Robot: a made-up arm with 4 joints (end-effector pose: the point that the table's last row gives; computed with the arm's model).
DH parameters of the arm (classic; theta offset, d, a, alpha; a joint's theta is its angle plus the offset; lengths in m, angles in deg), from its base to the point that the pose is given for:
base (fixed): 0 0.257 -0.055 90
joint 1: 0 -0.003 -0.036 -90
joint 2: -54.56 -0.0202 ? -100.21
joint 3: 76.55 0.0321 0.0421 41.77
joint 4: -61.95 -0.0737 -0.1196 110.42
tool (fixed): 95.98 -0.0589 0 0
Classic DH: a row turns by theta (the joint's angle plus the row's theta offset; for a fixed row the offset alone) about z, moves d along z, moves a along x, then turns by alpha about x.
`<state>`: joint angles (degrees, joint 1 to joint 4).
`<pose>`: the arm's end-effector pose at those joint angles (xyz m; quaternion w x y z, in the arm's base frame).
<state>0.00 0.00 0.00 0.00</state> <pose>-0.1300 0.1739 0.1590 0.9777 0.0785 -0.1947 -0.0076</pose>
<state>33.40 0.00 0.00 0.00</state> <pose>-0.0637 0.1739 0.1339 0.8805 0.0774 -0.4674 0.0153</pose>
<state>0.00 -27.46 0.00 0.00</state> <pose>-0.0468 0.1727 0.1590 0.9479 0.0301 -0.2078 -0.2395</pose>
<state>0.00 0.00 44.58 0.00</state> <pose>-0.1210 0.1931 0.2614 0.9224 0.3553 0.0285 -0.1490</pose>
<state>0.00 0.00 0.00 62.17</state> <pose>-0.1362 0.1333 0.2886 0.7883 0.5724 -0.2055 -0.0929</pose>
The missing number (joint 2, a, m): -0.0401
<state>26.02 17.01 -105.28 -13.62</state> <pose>0.0560 0.0033 0.1810 0.2887 -0.5967 -0.7254 0.1857</pose>
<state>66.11 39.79 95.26 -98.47</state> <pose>-0.1409 0.0434 0.0237 0.8055 -0.3740 -0.2217 0.4026</pose>
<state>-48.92 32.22 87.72 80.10</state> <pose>-0.0195 0.0043 0.2882 0.1570 0.4832 0.4321 -0.7451</pose>
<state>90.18 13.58 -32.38 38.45</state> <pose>0.0213 0.1373 0.1411 0.4138 0.0266 -0.8548 0.3121</pose>
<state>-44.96 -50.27 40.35 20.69</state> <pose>0.0262 0.1234 0.2221 0.7186 0.1881 0.0659 -0.6663</pose>
